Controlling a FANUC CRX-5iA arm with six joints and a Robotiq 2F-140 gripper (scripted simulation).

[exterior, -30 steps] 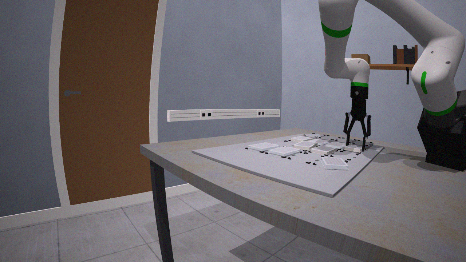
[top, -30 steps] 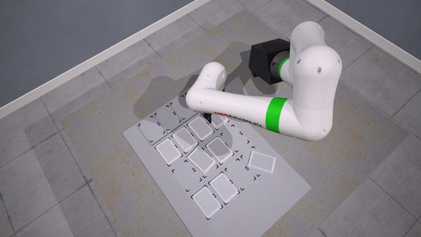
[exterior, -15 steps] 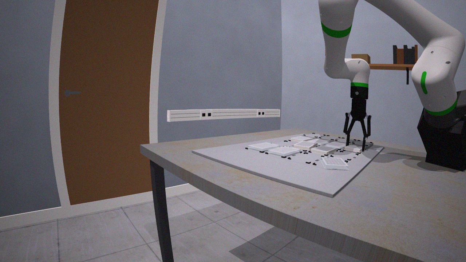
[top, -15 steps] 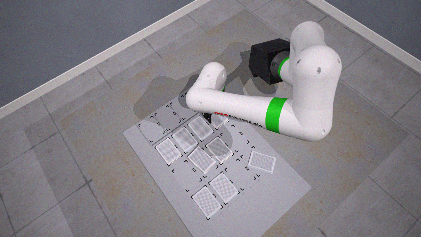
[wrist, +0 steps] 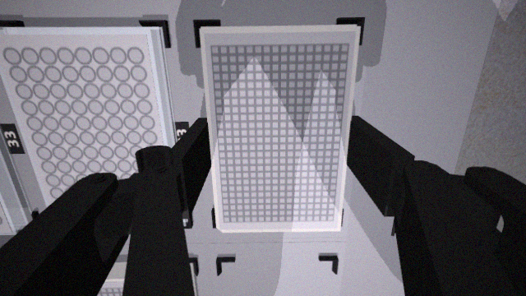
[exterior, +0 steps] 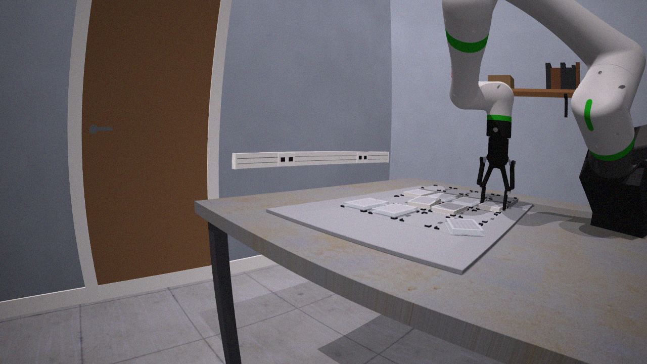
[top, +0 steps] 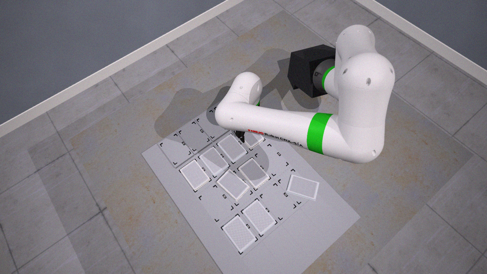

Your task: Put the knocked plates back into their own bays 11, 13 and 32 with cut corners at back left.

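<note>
My hand is 2 cm above the plate.
</note>
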